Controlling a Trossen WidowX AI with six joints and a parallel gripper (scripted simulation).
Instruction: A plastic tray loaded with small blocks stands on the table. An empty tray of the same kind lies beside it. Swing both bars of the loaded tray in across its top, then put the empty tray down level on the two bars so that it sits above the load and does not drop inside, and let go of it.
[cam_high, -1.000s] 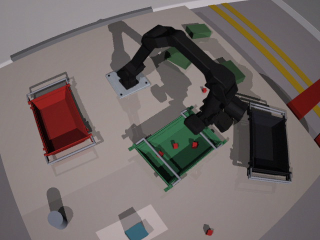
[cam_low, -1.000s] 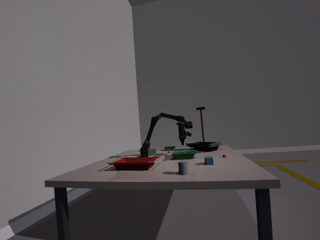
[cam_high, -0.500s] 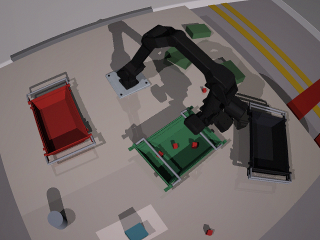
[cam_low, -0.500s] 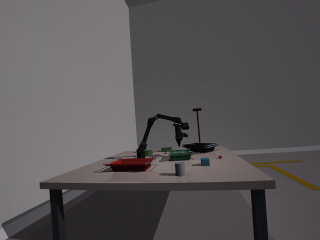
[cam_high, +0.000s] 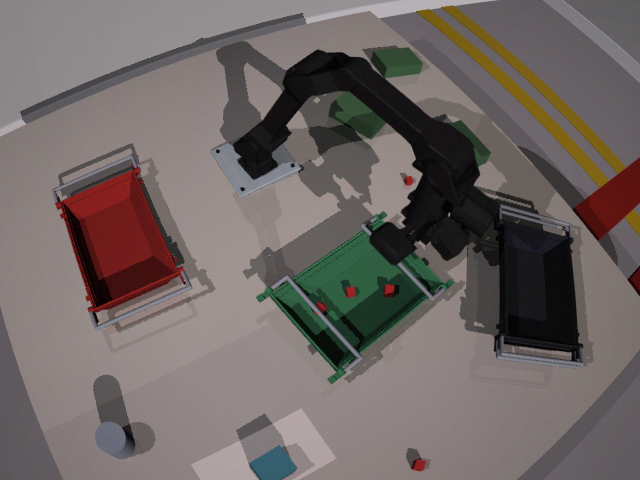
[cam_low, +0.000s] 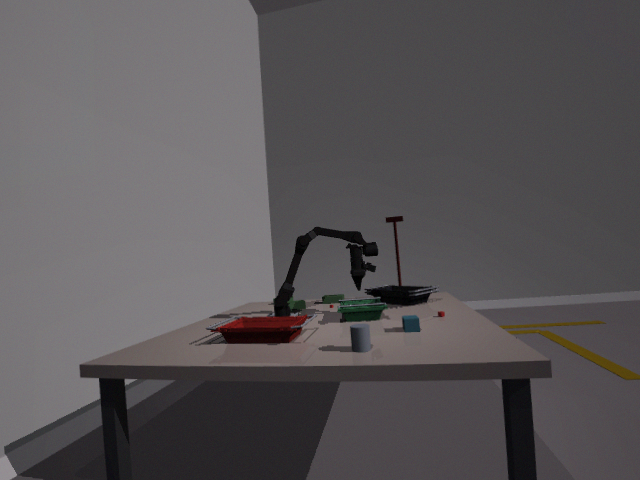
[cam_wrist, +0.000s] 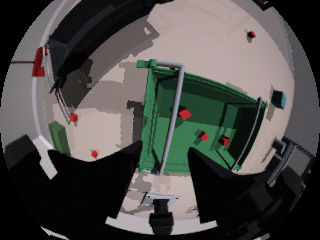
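Now: the red tray 36 cm behind my gripper tip, 41 cm to the right of it and 6 cm below it. Also, from my gripper tip: blue block (16 cm ahead, 42 cm to the right, 8 cm below); grey cylinder (2 cm behind, 62 cm to the right, 7 cm below); small red cube (32 cm ahead, 22 cm to the right, 10 cm below).
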